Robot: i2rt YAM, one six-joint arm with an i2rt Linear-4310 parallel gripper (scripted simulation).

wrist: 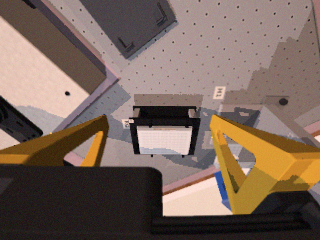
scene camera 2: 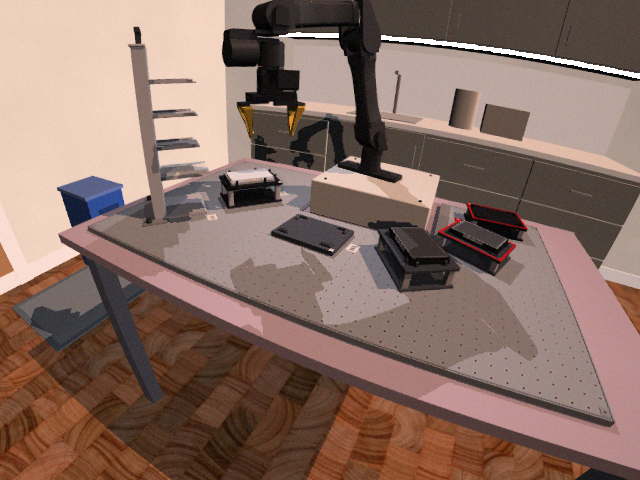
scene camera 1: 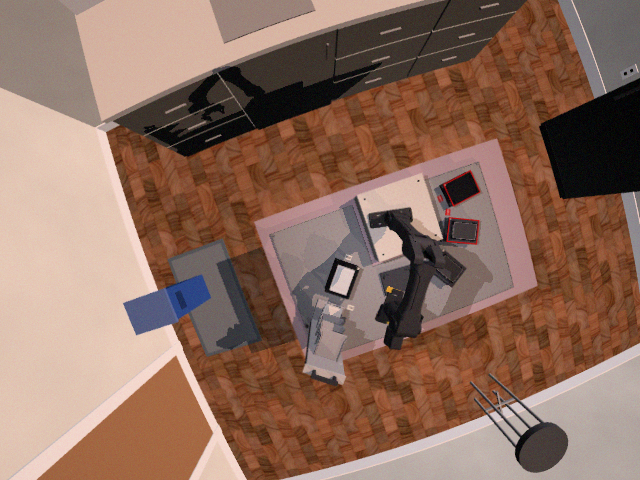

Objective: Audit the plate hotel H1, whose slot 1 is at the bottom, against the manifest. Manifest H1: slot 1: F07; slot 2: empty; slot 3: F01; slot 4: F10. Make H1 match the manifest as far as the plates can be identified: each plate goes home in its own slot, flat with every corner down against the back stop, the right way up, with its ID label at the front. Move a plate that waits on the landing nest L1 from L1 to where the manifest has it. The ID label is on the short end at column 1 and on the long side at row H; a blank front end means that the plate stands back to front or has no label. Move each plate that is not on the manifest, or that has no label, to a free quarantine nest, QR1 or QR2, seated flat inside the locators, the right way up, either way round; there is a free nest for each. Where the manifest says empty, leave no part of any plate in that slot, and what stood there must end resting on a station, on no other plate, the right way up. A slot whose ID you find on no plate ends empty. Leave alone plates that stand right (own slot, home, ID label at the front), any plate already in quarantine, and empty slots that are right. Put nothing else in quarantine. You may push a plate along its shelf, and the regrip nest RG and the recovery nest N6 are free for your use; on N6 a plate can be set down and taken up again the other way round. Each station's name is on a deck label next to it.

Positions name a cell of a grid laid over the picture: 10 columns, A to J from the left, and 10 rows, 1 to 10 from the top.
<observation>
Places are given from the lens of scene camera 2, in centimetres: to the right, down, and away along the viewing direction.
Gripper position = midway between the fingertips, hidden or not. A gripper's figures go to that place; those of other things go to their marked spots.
my gripper (scene camera 2: E3): -11, -24, 69
dark plate (scene camera 2: H5): 37, -1, 69
</observation>
